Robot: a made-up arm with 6 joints.
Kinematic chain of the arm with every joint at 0, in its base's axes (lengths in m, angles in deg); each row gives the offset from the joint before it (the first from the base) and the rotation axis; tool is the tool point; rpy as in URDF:
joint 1: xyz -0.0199 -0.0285 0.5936 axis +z
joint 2: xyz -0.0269 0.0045 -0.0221 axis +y
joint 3: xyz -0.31 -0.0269 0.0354 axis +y
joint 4: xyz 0.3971 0.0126 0.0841 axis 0.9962 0 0.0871
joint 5: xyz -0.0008 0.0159 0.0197 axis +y
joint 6: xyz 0.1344 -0.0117 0.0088 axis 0.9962 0 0.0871
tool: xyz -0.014 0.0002 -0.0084 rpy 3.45 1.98 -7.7
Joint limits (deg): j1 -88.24..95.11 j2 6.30..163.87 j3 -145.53..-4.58 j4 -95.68..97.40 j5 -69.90..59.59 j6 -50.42..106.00
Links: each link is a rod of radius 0.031 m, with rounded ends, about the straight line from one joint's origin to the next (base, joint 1, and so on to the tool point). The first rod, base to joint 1, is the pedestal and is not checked.
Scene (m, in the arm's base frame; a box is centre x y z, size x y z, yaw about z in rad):
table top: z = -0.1
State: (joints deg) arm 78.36 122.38 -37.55 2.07 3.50 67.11
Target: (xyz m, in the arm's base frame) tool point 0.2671 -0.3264 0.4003
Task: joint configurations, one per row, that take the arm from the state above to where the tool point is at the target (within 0.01 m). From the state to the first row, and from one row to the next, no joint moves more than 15 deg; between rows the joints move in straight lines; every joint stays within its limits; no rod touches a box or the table.
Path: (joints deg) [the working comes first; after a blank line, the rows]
Joints at the target: -45.79 112.76 -43.11 8.52 -2.76 66.68
Straight joint move there: clear.

1: 64.57 121.31 -38.17 2.79 2.80 67.06
2: 50.77 120.24 -38.79 3.50 2.11 67.01
3: 36.98 119.17 -39.40 4.22 1.41 66.97
4: 23.18 118.11 -40.02 4.94 0.72 66.92
5: 9.39 117.04 -40.64 5.65 0.02 66.87
6: -4.41 115.97 -41.26 6.37 -0.67 66.82
7: -18.20 114.90 -41.88 7.08 -1.37 66.78
8: -31.99 113.83 -42.49 7.80 -2.07 66.73
9: -45.79 112.76 -43.11 8.52 -2.76 66.68

